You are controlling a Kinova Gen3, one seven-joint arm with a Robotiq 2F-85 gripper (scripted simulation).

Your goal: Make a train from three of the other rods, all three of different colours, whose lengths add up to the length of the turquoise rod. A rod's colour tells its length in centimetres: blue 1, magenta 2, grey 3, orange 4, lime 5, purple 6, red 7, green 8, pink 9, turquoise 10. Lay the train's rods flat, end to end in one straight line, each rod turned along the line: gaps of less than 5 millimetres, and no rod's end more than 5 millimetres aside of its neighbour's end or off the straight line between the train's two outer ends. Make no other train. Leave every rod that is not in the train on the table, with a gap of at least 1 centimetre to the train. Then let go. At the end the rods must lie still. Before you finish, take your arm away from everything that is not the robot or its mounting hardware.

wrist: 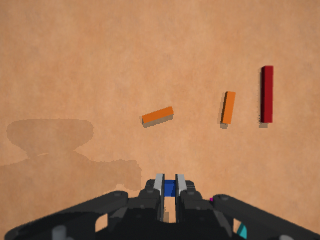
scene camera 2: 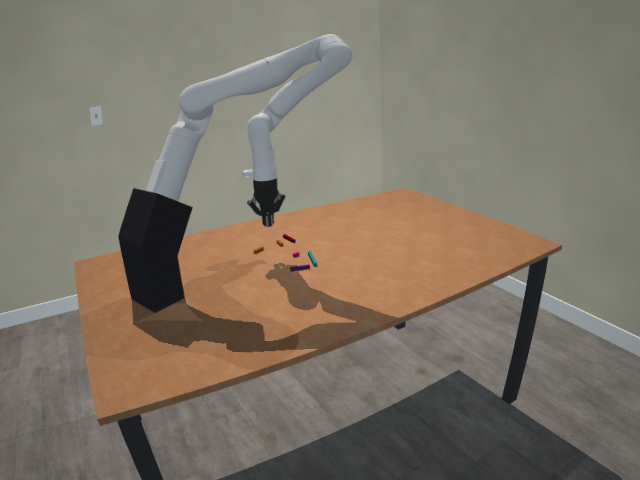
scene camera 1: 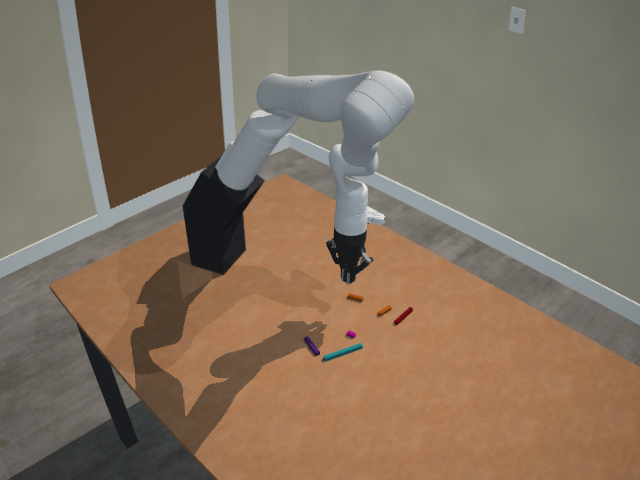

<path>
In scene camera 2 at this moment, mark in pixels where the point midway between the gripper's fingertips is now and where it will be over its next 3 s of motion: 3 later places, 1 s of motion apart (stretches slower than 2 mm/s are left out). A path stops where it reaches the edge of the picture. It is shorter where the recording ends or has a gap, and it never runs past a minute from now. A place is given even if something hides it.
My gripper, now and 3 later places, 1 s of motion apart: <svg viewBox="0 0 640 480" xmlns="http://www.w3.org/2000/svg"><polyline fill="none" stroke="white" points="268,226 268,230 267,250 267,254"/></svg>
</path>
